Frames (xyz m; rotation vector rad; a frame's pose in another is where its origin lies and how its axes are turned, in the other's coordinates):
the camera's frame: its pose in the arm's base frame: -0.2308 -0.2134 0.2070 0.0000 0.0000 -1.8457
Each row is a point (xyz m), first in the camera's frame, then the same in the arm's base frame.
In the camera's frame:
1: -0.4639 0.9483 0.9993
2: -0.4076 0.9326 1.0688
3: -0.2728 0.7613 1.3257
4: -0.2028 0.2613 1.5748
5: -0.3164 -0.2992 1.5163
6: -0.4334 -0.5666 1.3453
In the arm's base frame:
1: 0.8078 -0.0243 1.2063
2: 0.7774 -0.0743 1.2758
3: 0.5760 -0.1575 1.5327
4: 0.0757 -0.0891 1.7818
5: -0.4329 0.1723 1.7233
6: -0.6585 0.3575 1.5523

